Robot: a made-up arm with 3 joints. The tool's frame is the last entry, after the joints. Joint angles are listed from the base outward.
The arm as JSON. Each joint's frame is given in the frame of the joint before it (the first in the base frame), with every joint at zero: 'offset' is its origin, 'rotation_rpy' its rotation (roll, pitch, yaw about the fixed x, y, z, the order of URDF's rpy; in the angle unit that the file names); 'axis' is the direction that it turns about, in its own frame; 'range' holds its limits. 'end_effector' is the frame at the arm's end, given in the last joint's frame.
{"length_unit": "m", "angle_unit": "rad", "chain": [
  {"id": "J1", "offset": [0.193, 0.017, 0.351], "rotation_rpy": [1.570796, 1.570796, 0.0], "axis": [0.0, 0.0, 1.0], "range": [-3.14, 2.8]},
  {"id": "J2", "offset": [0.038, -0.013, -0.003], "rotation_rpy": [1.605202, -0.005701, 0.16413], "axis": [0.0, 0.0, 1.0], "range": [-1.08, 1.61]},
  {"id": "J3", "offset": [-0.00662, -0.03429, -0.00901], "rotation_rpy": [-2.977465, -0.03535, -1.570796], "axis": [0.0, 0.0, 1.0], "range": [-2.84, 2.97]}
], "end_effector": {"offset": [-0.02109, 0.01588, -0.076], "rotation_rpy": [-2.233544, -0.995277, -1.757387]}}
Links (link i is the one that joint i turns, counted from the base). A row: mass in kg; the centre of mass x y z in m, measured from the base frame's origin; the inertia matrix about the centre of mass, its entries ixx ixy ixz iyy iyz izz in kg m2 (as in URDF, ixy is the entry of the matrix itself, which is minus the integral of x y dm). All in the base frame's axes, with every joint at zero. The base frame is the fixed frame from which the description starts. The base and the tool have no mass.
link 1: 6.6; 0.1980 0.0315 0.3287; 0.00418 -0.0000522 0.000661 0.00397 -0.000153 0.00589
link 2: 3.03; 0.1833 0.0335 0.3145; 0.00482 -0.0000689 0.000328 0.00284 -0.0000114 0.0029
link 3: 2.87; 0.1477 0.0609 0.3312; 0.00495 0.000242 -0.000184 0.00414 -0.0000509 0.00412
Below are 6 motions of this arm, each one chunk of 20 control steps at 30 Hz.
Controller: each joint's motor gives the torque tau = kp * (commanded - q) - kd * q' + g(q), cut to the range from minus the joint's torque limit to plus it. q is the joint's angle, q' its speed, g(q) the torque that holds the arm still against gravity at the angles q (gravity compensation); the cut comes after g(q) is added. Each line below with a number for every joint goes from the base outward.
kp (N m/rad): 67 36 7.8
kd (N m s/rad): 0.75 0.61 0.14
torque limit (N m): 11 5.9 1.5
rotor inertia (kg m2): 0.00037 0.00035 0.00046
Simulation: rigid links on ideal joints. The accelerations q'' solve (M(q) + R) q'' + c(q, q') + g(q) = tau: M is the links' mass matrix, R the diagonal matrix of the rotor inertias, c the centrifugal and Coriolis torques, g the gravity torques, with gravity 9.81 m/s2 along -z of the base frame. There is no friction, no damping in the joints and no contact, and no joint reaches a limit. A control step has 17 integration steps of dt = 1/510 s. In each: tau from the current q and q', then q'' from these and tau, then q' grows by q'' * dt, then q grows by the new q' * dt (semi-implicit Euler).
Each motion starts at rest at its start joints. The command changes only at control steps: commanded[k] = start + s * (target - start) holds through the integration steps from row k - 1 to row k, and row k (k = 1, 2, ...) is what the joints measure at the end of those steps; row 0 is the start. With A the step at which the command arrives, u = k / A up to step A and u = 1 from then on. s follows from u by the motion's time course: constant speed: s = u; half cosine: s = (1 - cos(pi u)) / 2; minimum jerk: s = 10 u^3 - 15 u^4 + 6 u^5; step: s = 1 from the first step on.
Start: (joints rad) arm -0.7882 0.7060 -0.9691
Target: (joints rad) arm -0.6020 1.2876 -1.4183
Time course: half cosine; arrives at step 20
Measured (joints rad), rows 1 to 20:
1: -0.7876 0.7083 -0.9691
2: -0.7847 0.7168 -0.9722
3: -0.7786 0.7335 -0.9832
4: -0.7699 0.7580 -1.0031
5: -0.7597 0.7889 -1.0292
6: -0.7482 0.8244 -1.0585
7: -0.7355 0.8636 -1.0894
8: -0.7216 0.9058 -1.1221
9: -0.7070 0.9505 -1.1568
10: -0.6921 0.9965 -1.1932
11: -0.6774 1.0426 -1.2299
12: -0.6631 1.0875 -1.2656
13: -0.6496 1.1301 -1.2992
14: -0.6372 1.1693 -1.3300
15: -0.6263 1.2043 -1.3575
16: -0.6170 1.2342 -1.3811
17: -0.6097 1.2583 -1.4002
18: -0.6045 1.2760 -1.4141
19: -0.6015 1.2867 -1.4226
20: -0.6008 1.2904 -1.4254

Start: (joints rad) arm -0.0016 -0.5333 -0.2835
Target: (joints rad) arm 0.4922 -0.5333 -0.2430
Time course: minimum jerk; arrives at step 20
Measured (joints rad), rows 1 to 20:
1: -0.0011 -0.5333 -0.2834
2: 0.0025 -0.5336 -0.2829
3: 0.0121 -0.5338 -0.2817
4: 0.0288 -0.5339 -0.2800
5: 0.0526 -0.5338 -0.2781
6: 0.0833 -0.5337 -0.2760
7: 0.1202 -0.5335 -0.2733
8: 0.1619 -0.5333 -0.2701
9: 0.2070 -0.5332 -0.2666
10: 0.2535 -0.5330 -0.2630
11: 0.2998 -0.5329 -0.2595
12: 0.3439 -0.5327 -0.2561
13: 0.3841 -0.5326 -0.2529
14: 0.4189 -0.5325 -0.2502
15: 0.4473 -0.5325 -0.2479
16: 0.4687 -0.5325 -0.2461
17: 0.4828 -0.5326 -0.2448
18: 0.4904 -0.5327 -0.2440
19: 0.4928 -0.5329 -0.2436
20: 0.4924 -0.5331 -0.2432

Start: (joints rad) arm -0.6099 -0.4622 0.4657
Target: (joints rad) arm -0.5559 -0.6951 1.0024
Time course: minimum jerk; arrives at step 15
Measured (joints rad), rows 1 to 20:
1: -0.6097 -0.4626 0.4663
2: -0.6087 -0.4651 0.4708
3: -0.6064 -0.4725 0.4860
4: -0.6026 -0.4866 0.5174
5: -0.5978 -0.5076 0.5657
6: -0.5920 -0.5340 0.6272
7: -0.5854 -0.5635 0.6962
8: -0.5786 -0.5938 0.7671
9: -0.5720 -0.6227 0.8351
10: -0.5662 -0.6486 0.8959
11: -0.5615 -0.6697 0.9459
12: -0.5582 -0.6849 0.9821
13: -0.5563 -0.6939 1.0032
14: -0.5557 -0.6972 1.0104
15: -0.5558 -0.6966 1.0078
16: -0.5560 -0.6950 1.0022
17: -0.5560 -0.6942 0.9994
18: -0.5559 -0.6945 1.0003
19: -0.5559 -0.6951 1.0025
20: -0.5559 -0.6954 1.0036

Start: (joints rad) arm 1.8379 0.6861 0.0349
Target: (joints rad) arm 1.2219 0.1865 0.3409
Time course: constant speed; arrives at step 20
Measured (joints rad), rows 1 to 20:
1: 1.8151 0.6724 0.0316
2: 1.7713 0.6440 0.0443
3: 1.7341 0.6106 0.0755
4: 1.7072 0.5816 0.1067
5: 1.6794 0.5581 0.1226
6: 1.6478 0.5361 0.1282
7: 1.6161 0.5126 0.1368
8: 1.5857 0.4874 0.1528
9: 1.5551 0.4614 0.1720
10: 1.5239 0.4356 0.1896
11: 1.4930 0.4105 0.2048
12: 1.4624 0.3860 0.2189
13: 1.4318 0.3614 0.2332
14: 1.4010 0.3364 0.2483
15: 1.3701 0.3113 0.2641
16: 1.3393 0.2861 0.2799
17: 1.3085 0.2611 0.2953
18: 1.2777 0.2362 0.3104
19: 1.2469 0.2113 0.3255
20: 1.2161 0.1863 0.3407

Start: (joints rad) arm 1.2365 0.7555 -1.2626
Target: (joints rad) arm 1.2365 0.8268 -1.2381
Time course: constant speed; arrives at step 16
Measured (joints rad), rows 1 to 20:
1: 1.2362 0.7591 -1.2596
2: 1.2364 0.7638 -1.2583
3: 1.2366 0.7688 -1.2581
4: 1.2367 0.7735 -1.2574
5: 1.2365 0.7779 -1.2558
6: 1.2365 0.7822 -1.2537
7: 1.2365 0.7865 -1.2518
8: 1.2365 0.7910 -1.2503
9: 1.2365 0.7955 -1.2490
10: 1.2365 0.8000 -1.2476
11: 1.2365 0.8045 -1.2461
12: 1.2365 0.8089 -1.2445
13: 1.2365 0.8134 -1.2429
14: 1.2365 0.8178 -1.2413
15: 1.2365 0.8223 -1.2398
16: 1.2365 0.8267 -1.2383
17: 1.2368 0.8276 -1.2398
18: 1.2367 0.8273 -1.2396
19: 1.2364 0.8268 -1.2382
20: 1.2364 0.8265 -1.2374

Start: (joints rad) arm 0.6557 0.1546 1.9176
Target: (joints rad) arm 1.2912 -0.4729 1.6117
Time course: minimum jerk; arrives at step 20
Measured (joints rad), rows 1 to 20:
1: 0.6564 0.1539 1.9170
2: 0.6610 0.1494 1.9138
3: 0.6732 0.1385 1.9071
4: 0.6947 0.1193 1.8972
5: 0.7254 0.0911 1.8839
6: 0.7649 0.0539 1.8667
7: 0.8123 0.0089 1.8458
8: 0.8659 -0.0426 1.8217
9: 0.9238 -0.0987 1.7952
10: 0.9837 -0.1573 1.7676
11: 1.0431 -0.2159 1.7400
12: 1.0998 -0.2724 1.7133
13: 1.1515 -0.3244 1.6887
14: 1.1964 -0.3700 1.6669
15: 1.2330 -0.4078 1.6487
16: 1.2605 -0.4367 1.6346
17: 1.2788 -0.4566 1.6245
18: 1.2886 -0.4681 1.6181
19: 1.2918 -0.4727 1.6147
20: 1.2914 -0.4732 1.6129

